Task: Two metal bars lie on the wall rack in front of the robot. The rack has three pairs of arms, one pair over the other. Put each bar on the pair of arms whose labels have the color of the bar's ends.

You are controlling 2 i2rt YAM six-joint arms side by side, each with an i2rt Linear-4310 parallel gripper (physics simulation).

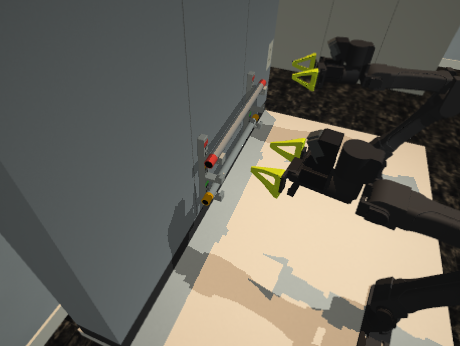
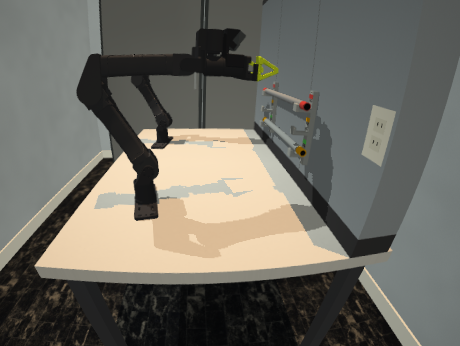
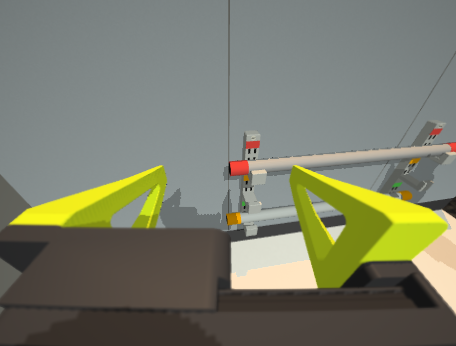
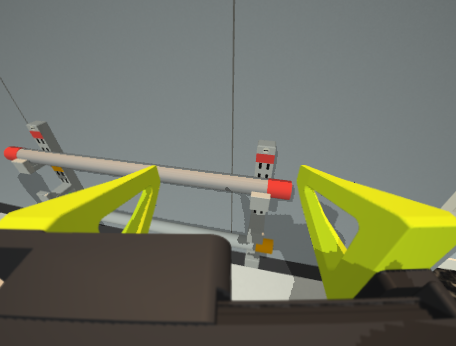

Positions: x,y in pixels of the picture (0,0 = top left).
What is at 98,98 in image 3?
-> A wall.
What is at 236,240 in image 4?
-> An orange-ended bar.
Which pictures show the left gripper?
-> Image 1 and image 3 only.
